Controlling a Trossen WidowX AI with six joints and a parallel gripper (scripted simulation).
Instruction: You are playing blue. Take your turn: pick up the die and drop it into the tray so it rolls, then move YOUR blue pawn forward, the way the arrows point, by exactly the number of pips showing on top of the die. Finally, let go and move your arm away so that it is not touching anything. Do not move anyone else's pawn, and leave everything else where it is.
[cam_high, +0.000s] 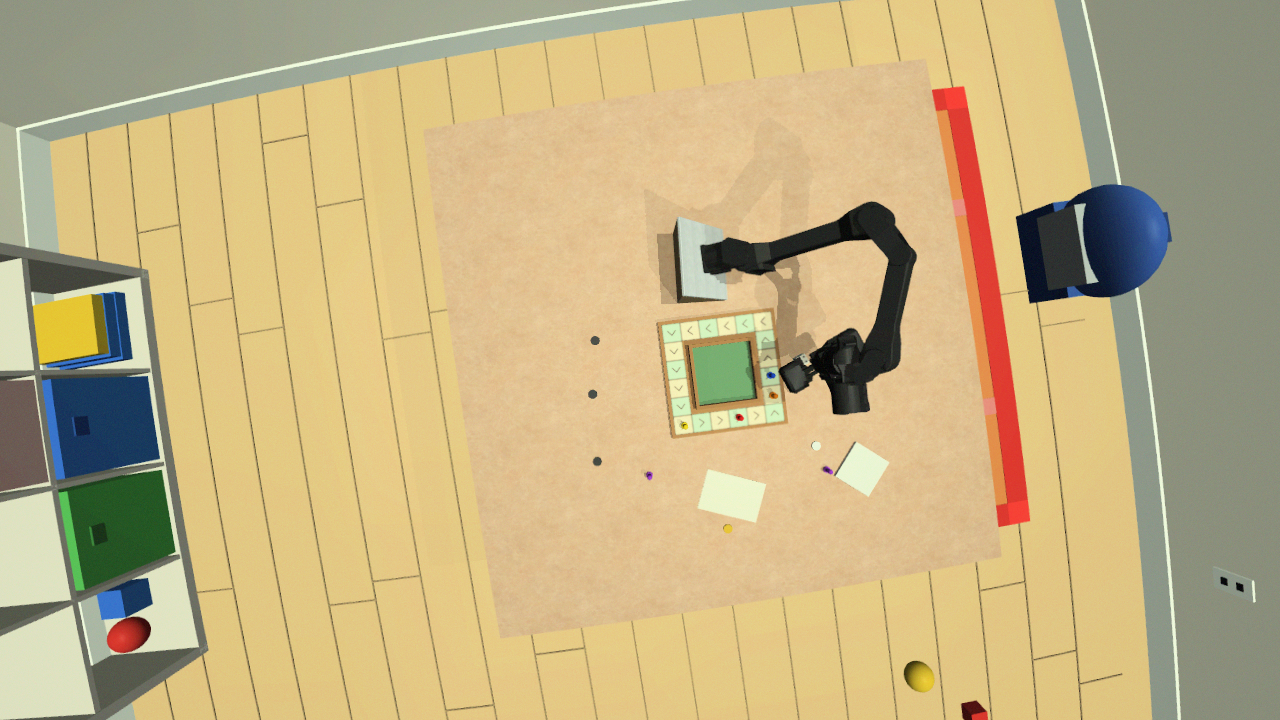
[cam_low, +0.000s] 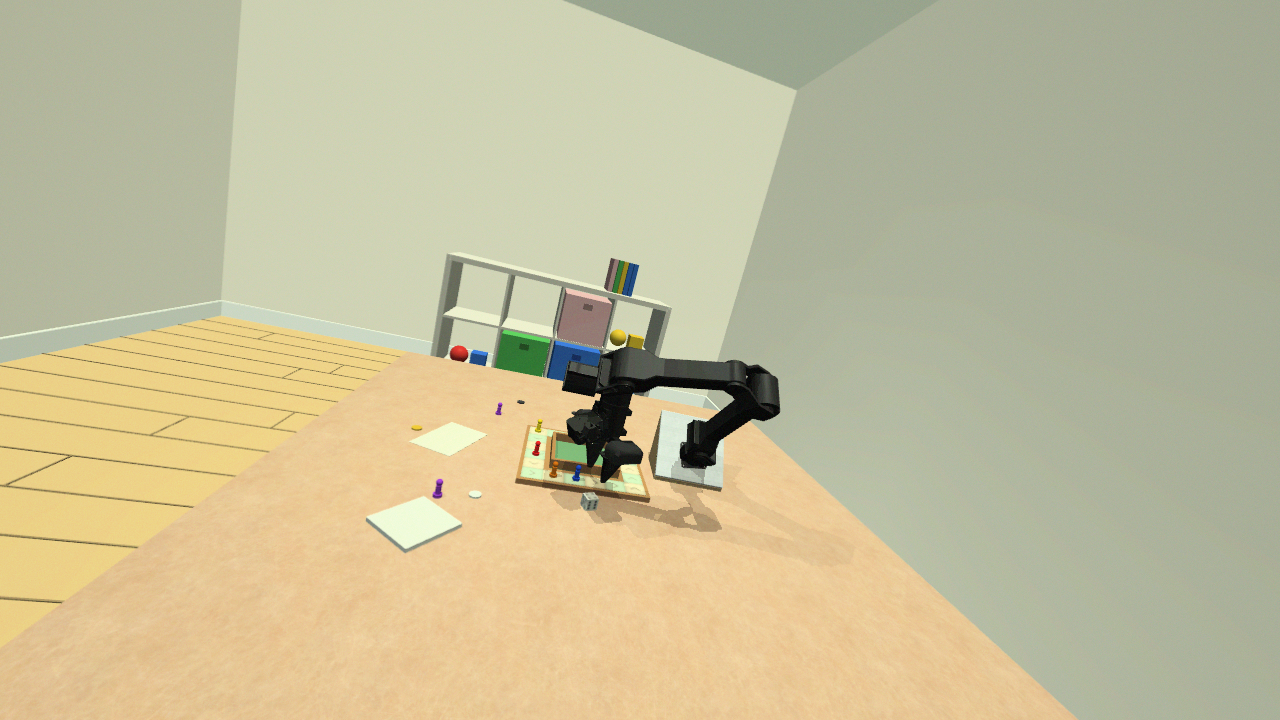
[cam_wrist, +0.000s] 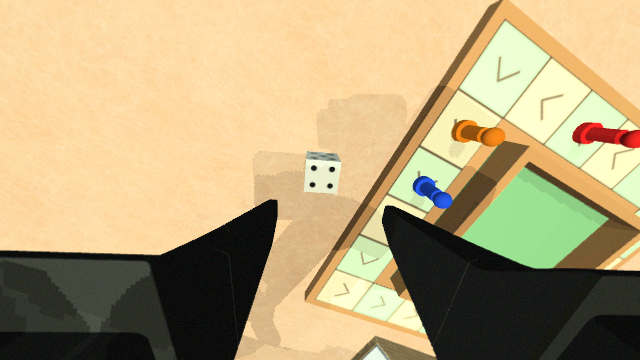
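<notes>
The white die lies 6 cm below my gripper tip. Round my gripper tip: green tray (19 cm to the right, 6 cm below); then orange pawn (8 cm to the right, 7 cm ahead, 4 cm below); then blue pawn (8 cm to the right, 4 cm below, 2 cm ahead).
</notes>
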